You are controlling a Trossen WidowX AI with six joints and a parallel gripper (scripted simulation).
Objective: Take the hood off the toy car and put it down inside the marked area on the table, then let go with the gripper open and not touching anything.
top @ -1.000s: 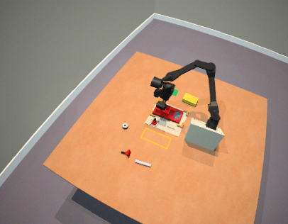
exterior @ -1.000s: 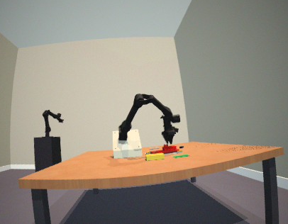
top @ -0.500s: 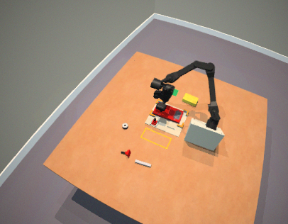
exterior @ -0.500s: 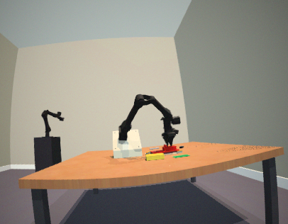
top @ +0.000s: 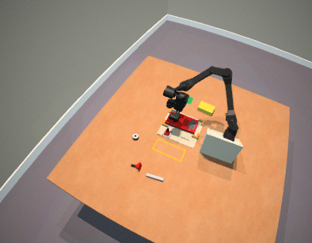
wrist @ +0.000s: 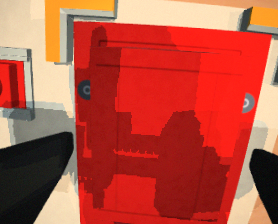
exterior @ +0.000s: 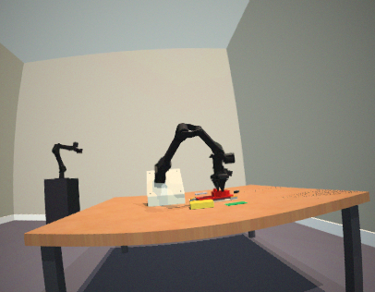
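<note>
Now: the red hood 1 cm below my gripper tip. Also, from my gripper tip: green flat piece 3 cm ahead, 22 cm to the right, 5 cm below; yellow block 14 cm behind, 20 cm to the right, 3 cm below; pale base plate 4 cm behind, 2 cm to the left, 4 cm below.
</note>
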